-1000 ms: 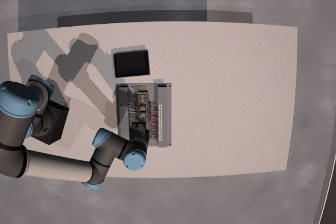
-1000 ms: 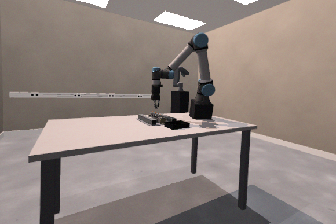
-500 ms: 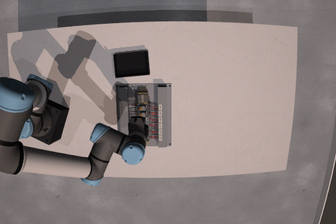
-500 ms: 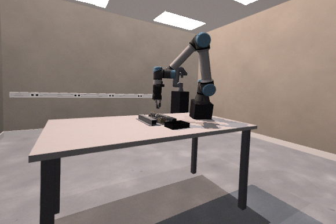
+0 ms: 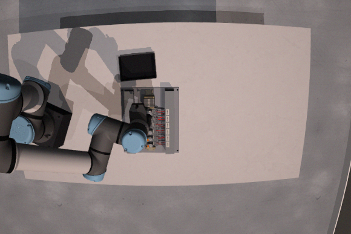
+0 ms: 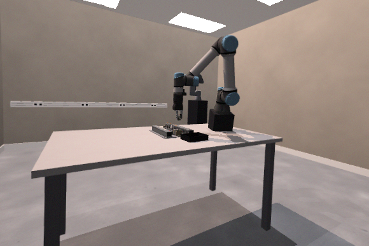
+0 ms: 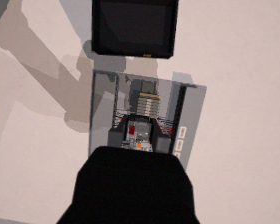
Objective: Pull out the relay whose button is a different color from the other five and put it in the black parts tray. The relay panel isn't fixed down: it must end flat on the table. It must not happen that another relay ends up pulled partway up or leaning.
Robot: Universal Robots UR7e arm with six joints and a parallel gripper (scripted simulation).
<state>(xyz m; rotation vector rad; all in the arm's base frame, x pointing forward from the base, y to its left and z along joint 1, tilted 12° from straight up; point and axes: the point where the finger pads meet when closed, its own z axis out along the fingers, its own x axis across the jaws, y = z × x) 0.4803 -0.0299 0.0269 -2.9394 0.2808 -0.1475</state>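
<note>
The black parts tray lies 17 cm to the left of my hand and 13 cm below it. Also, from my hand: relay panel 9 cm to the right, 12 cm below.
</note>
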